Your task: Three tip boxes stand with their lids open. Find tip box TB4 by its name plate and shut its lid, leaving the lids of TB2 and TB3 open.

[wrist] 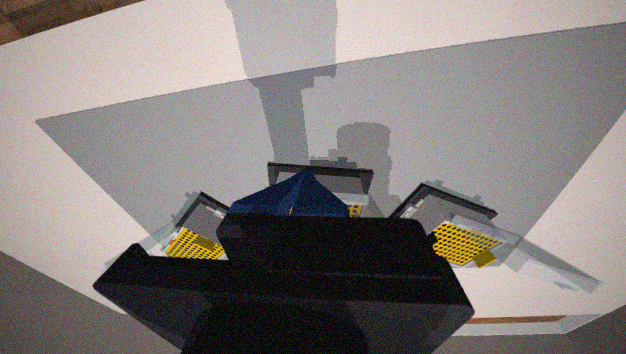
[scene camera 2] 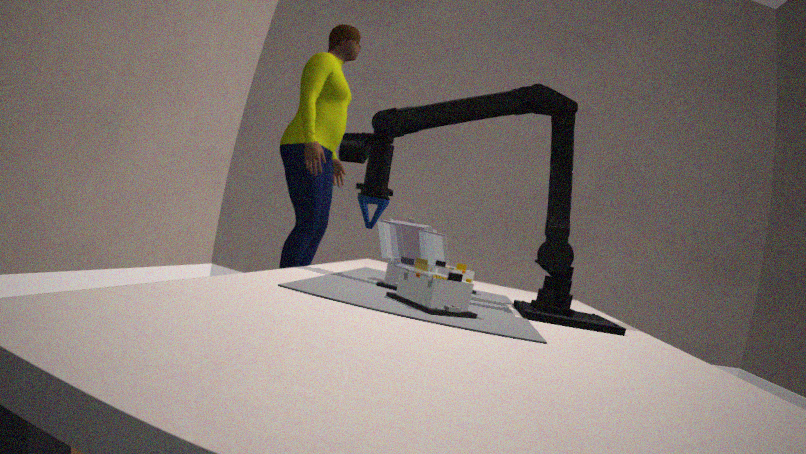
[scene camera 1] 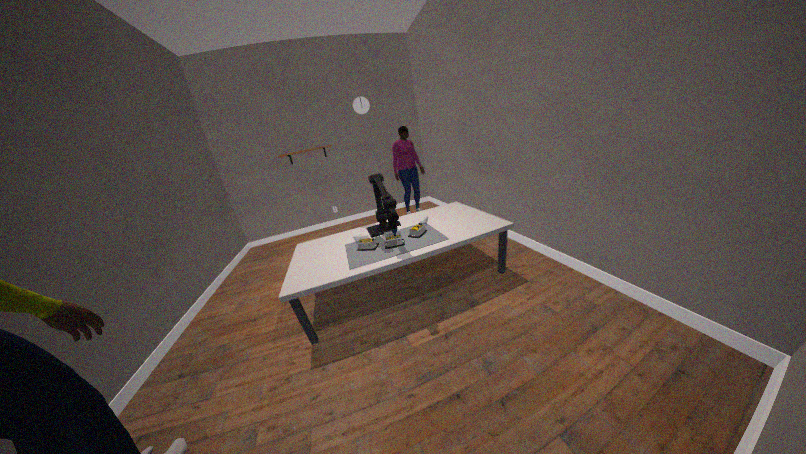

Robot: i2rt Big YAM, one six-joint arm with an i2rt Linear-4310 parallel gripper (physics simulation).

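Frame: origin at the arm's base, x ahead, y left, z up, level; metres.
Where they show: gripper, fingertip midpoint: (wrist: 307, 176) (scene camera 2: 369, 228) (scene camera 1: 395, 236); arm's base, link origin: (scene camera 2: 551, 311) (scene camera 1: 384, 228).
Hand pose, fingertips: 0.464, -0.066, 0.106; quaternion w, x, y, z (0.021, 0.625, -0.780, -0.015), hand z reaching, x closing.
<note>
Each offset is from my fingertips to the centre of the thing, as dx, dy, dz. "*": to the spot under its first point. Level surfaces: height alone.
TB4 {* -0.060, +0.002, -0.055} (scene camera 1: 393, 242) (scene camera 2: 390, 273) (wrist: 330, 182) is the middle box, partly hidden behind the gripper in the wrist view. Its clear lid {* -0.096, +0.309, -0.004} (scene camera 2: 408, 239) stands up in scene camera 2. TB3 {* -0.085, +0.235, -0.047} (scene camera 1: 417, 230) (scene camera 2: 414, 290) (wrist: 197, 242) stands left in the wrist view, TB2 (scene camera 1: 367, 244) (wrist: 465, 245) right. TB2's clear lid {* -0.143, -0.203, +0.022} (wrist: 555, 270) is open; TB3's lid {* -0.082, +0.241, -0.028} (wrist: 160, 240) also appears open. The name plates are not readable. My gripper (scene camera 2: 369, 227) (wrist: 307, 176) is shut and empty, its blue tips together on the outer side of TB4's lid, near its top-edge height and seemingly apart from it.
The boxes stand on a grey mat {dz -0.120} (scene camera 1: 360, 259) (scene camera 2: 338, 293) (wrist: 175, 135) on the white table {dz -0.123} (scene camera 1: 321, 265) (scene camera 2: 282, 366) (wrist: 125, 70). TB3 and TB2 flank TB4. One person (scene camera 1: 406, 155) stands behind the table; another in yellow (scene camera 2: 324, 107) stands beyond it in scene camera 2.
</note>
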